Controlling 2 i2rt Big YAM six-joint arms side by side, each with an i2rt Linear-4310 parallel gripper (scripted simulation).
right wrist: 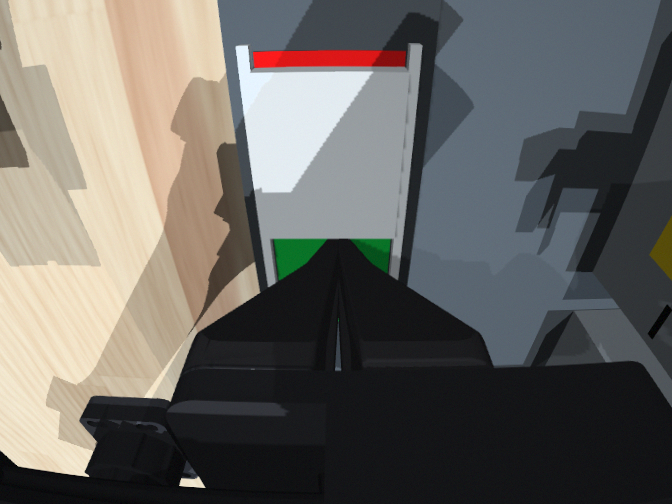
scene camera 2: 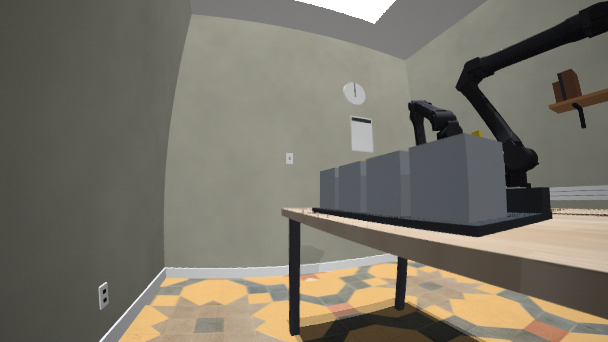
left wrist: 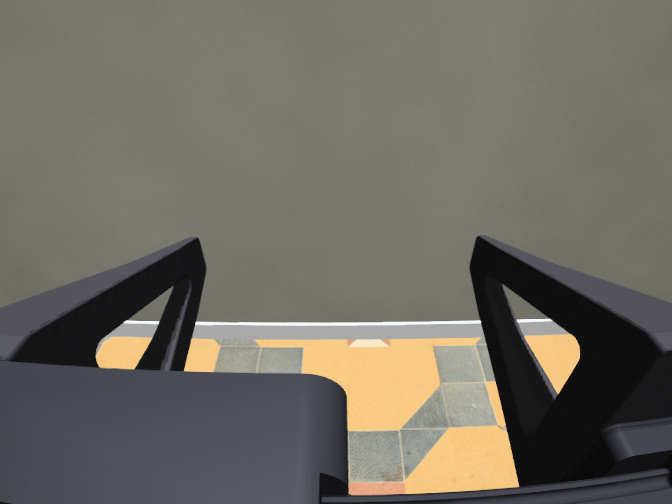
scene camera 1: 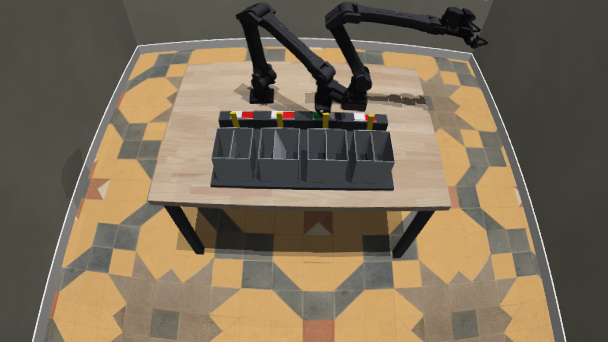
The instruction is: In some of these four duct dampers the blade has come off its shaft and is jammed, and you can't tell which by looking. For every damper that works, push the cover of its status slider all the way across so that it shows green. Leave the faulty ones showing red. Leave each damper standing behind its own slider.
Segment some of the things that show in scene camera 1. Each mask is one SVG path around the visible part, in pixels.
A damper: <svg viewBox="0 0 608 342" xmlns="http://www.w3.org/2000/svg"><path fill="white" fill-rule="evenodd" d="M369 115L367 129L354 130L352 140L356 165L354 169L350 149L351 183L387 184L395 163L390 131L372 131L374 115ZM374 154L382 155L383 161L375 161ZM357 154L367 154L368 161L357 160Z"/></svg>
A damper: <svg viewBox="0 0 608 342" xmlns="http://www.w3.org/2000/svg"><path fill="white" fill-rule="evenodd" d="M323 113L324 129L308 128L306 183L344 183L348 164L346 130L328 129L329 114ZM327 153L341 154L342 160L327 160ZM308 153L325 153L325 160L308 159Z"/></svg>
A damper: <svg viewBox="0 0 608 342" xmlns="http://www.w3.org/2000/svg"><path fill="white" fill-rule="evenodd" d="M276 112L278 128L261 128L263 136L262 138L260 137L258 156L261 182L298 182L300 128L284 128L282 112ZM286 152L298 153L298 159L286 159ZM274 151L273 159L261 159L264 158L264 152Z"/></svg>
